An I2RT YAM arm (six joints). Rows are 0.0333 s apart.
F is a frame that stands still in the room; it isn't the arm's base.
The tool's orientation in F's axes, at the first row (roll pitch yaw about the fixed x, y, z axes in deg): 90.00, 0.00, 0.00
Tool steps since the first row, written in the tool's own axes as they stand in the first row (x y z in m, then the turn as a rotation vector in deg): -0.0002, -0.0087, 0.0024, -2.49, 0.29, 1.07; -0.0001, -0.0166, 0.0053, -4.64, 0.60, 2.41; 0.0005, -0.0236, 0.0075, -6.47, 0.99, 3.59; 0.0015, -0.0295, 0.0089, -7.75, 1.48, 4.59; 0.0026, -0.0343, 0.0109, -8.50, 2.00, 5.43; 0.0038, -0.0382, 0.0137, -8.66, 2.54, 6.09; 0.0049, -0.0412, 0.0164, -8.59, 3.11, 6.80; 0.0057, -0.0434, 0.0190, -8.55, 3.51, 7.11; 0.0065, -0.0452, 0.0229, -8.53, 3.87, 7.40
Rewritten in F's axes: -0.0002, -0.0024, -0.0087, -2.49, -1.07, 0.29; -0.0001, -0.0053, -0.0166, -4.64, -2.41, 0.60; 0.0005, -0.0075, -0.0236, -6.47, -3.59, 0.99; 0.0015, -0.0089, -0.0295, -7.75, -4.59, 1.48; 0.0026, -0.0109, -0.0343, -8.50, -5.43, 2.00; 0.0038, -0.0137, -0.0382, -8.66, -6.09, 2.54; 0.0049, -0.0164, -0.0412, -8.59, -6.80, 3.11; 0.0057, -0.0190, -0.0434, -8.55, -7.11, 3.51; 0.0065, -0.0229, -0.0452, -8.53, -7.40, 3.87
